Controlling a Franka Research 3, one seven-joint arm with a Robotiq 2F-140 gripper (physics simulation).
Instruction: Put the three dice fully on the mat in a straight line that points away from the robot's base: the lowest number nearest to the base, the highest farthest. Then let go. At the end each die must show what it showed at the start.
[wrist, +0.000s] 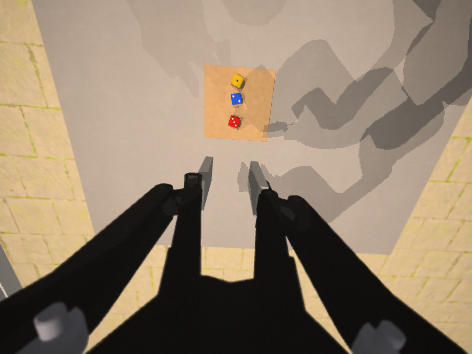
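An orange mat (215, 112) lies on the grey table. Three dice sit fully on it, apart from each other, in a roughly straight column. The yellow die (238, 80) shows one pip and is at the upper end of the view. The blue die (236, 99) shows two pips and is in the middle. The red die (234, 121) shows three pips and is nearest the mat's lower edge. My gripper (230, 170) is partly open and empty, high above the table, its fingertips below the mat's lower edge in the view.
The grey table top (125, 150) surrounds the mat, with dark arm shadows across its right part. A yellowish tiled floor (30, 150) shows beyond the table's left, right and lower edges. A dark grey object shows at the far lower left.
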